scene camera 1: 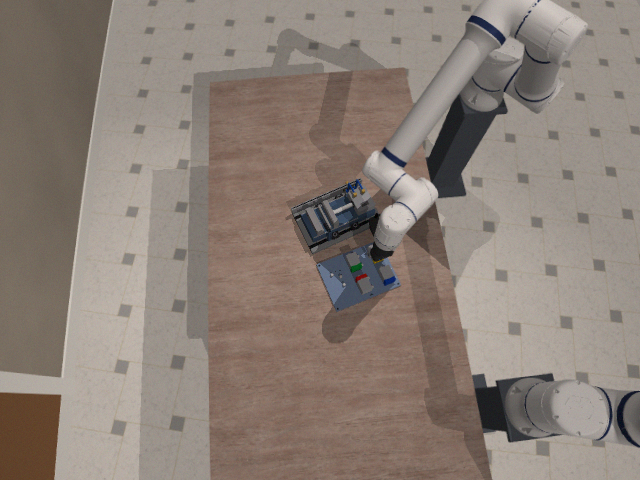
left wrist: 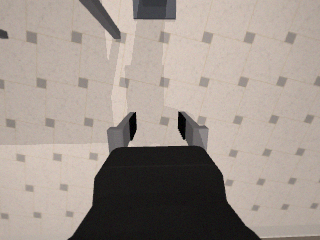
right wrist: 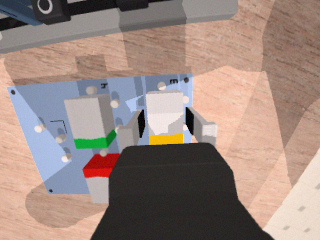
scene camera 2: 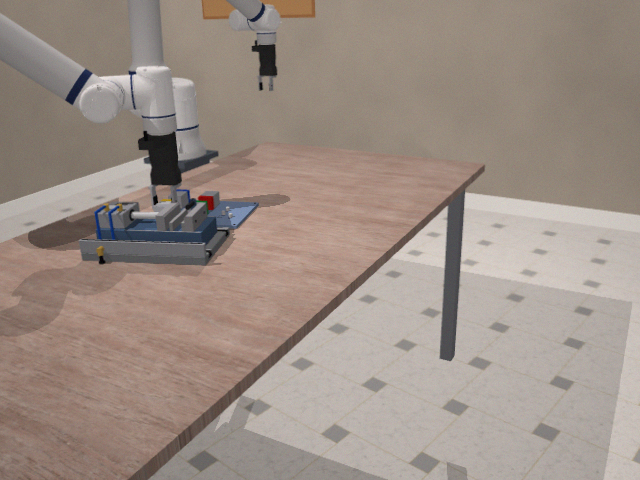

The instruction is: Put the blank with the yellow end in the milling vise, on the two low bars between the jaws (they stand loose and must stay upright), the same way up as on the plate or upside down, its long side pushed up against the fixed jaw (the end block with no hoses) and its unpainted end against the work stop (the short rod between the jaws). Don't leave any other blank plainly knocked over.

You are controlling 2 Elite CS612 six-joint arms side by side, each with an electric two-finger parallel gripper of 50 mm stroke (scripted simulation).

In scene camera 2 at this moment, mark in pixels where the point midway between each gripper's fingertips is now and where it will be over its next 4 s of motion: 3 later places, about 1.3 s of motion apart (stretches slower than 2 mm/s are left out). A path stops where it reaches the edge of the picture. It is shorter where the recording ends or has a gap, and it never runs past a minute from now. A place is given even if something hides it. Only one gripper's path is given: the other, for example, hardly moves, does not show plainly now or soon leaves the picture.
My right gripper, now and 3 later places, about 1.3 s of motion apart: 165,209; 163,192; 160,169; 162,167
